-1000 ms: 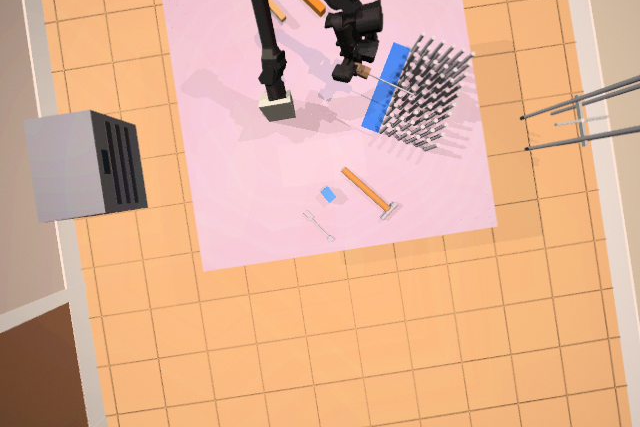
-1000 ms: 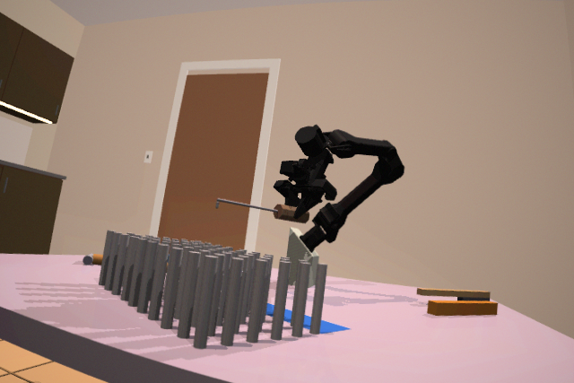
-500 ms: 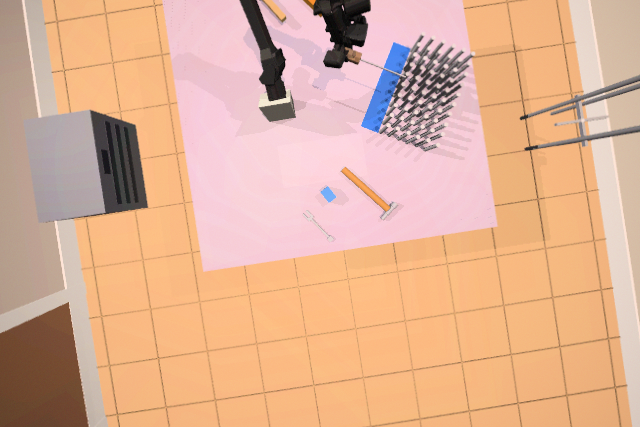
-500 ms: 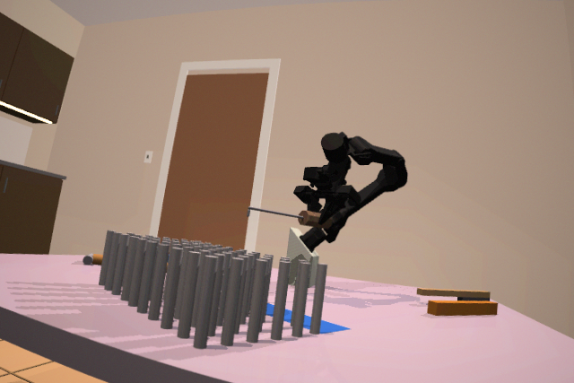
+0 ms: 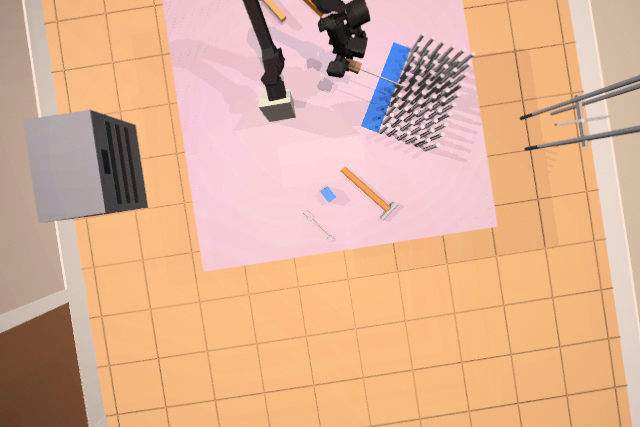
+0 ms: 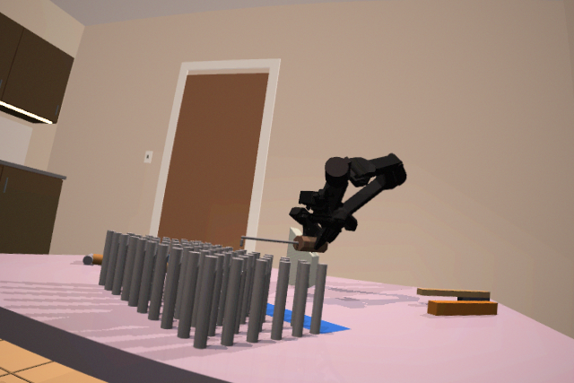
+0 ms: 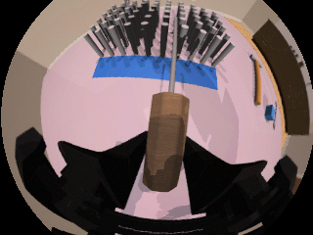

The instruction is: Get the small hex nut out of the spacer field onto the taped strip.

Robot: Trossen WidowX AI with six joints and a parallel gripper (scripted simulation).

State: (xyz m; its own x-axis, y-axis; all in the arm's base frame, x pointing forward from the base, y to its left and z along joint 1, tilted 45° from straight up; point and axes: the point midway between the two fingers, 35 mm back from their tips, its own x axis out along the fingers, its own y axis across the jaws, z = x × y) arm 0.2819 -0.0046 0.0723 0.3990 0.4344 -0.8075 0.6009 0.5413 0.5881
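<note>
The blue taped strip is 16 cm ahead of my gripper tip, 13 cm below it and 7 cm to the right of it. The rest, counted from my gripper tip: orange bar: 40 cm to the left, 11 cm below, 7 cm behind; then thin metal hook tool: 8 cm ahead, 6 cm to the right; then small blue block: 45 cm to the right, 21 cm behind, 11 cm below.
</note>
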